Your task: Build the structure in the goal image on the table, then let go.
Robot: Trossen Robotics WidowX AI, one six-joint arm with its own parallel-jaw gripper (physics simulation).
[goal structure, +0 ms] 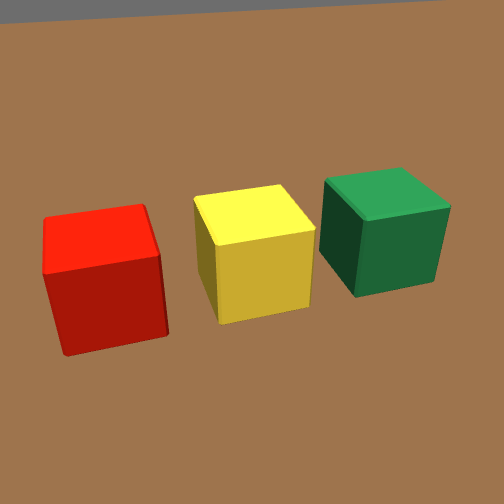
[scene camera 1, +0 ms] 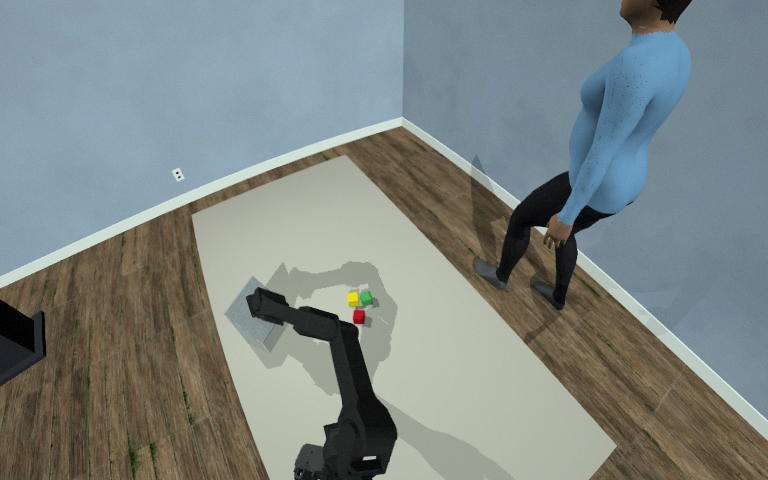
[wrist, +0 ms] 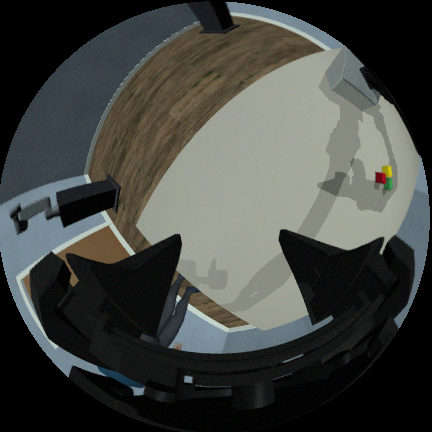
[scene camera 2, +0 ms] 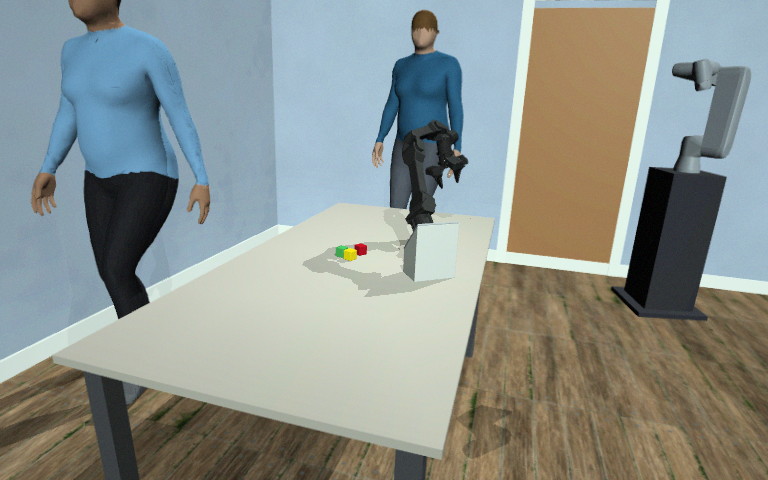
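Pixels of known places: gripper, between the fingertips: (wrist: 231,237) (scene camera 2: 449,185); arm's base, origin of its link: (scene camera 1: 258,304) (scene camera 2: 426,234).
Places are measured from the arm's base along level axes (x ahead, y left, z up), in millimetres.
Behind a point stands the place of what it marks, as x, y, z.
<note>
A yellow cube (scene camera 1: 352,298) @[253, -114, -104] (scene camera 2: 350,254) @[254, -89, -113] (wrist: 387,171) and a green cube (scene camera 1: 366,298) @[286, -144, -104] (scene camera 2: 340,251) @[294, -119, -114] (wrist: 388,184) lie side by side on the pale table (scene camera 1: 305,215) @[376, 355, -137] (scene camera 2: 254,339) @[389, 475, -137] (wrist: 240,150) @[-161, -448, -137]. A red cube (scene camera 1: 359,316) @[227, -179, -104] (scene camera 2: 361,249) @[224, -154, -114] (wrist: 380,178) @[219, -185, -110] lies close beside them. None is stacked. Whether they touch is too small to tell. My gripper (scene camera 2: 449,182) @[-98, -531, 66] (wrist: 231,237) @[-98, -531, 66] is open and empty, high up and well away from the cubes. It shows partly at the bottom of the scene camera 1 view.
A grey block-shaped stand (scene camera 1: 240,311) @[-56, -3, 23] (scene camera 2: 438,254) @[-40, 35, -53] (wrist: 357,92) is at the arm's base, near one long table edge. A person in light blue (scene camera 1: 623,130) (scene camera 2: 116,107) is beside the table. A person in dark blue (scene camera 2: 427,90) and a black pedestal (scene camera 2: 673,237) (wrist: 87,200) are beyond it.
</note>
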